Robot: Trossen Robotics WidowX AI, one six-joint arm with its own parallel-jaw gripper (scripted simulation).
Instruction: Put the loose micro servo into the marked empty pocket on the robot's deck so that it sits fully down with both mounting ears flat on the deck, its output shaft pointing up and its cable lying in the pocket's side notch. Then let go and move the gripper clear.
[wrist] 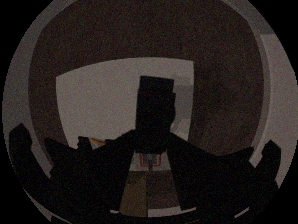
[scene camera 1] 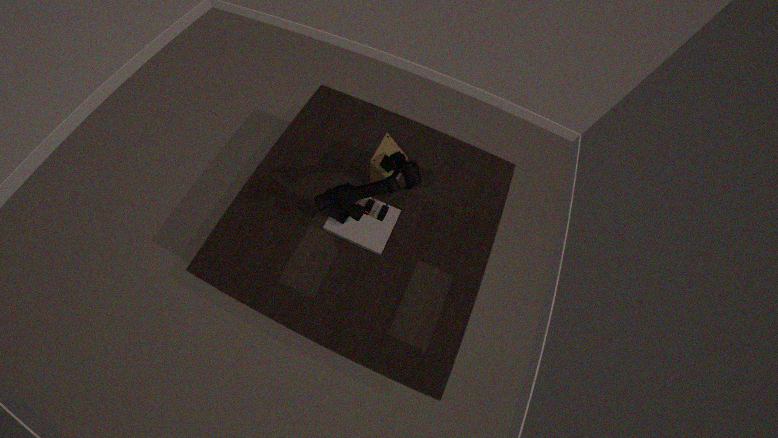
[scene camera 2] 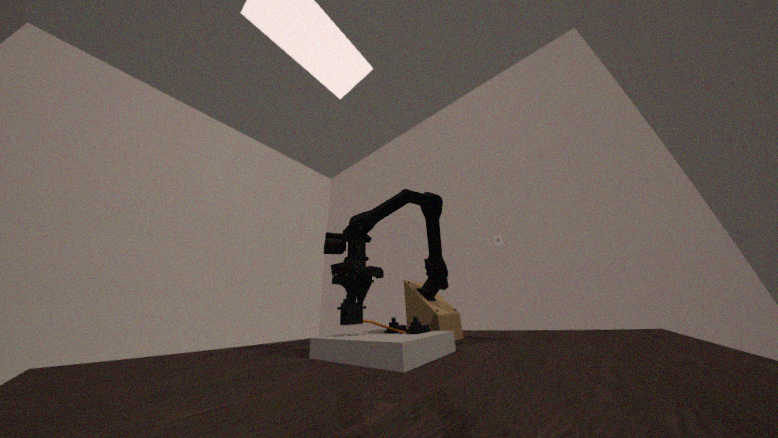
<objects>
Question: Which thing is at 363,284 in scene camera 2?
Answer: The gripper.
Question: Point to a robot deck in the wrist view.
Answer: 99,101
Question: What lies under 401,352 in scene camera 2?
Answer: A robot deck.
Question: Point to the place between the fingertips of the gripper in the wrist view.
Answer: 151,135
</objects>
